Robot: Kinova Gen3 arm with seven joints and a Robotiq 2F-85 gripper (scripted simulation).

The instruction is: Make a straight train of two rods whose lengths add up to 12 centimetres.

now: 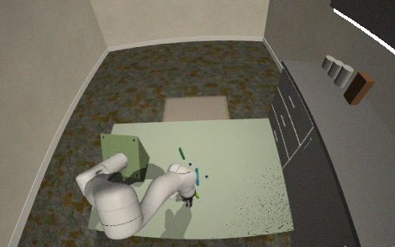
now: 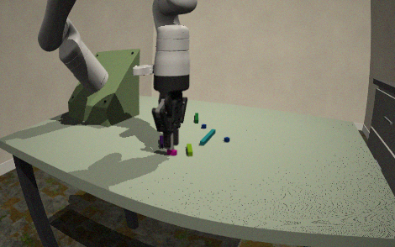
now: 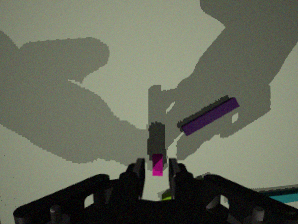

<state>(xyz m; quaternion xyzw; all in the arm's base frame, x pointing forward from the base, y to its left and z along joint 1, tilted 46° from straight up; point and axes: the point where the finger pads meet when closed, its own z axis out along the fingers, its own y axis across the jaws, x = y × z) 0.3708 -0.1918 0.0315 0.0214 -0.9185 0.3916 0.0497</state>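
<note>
My gripper is now 30 mm above the magenta rod. Round my hand: purple rod 50 mm to the left, 50 mm behind, 30 mm below; turquoise rod 130 mm to the left, 30 mm below, 30 mm ahead; lime rod 30 mm to the left, 30 mm below, 30 mm ahead.
</note>
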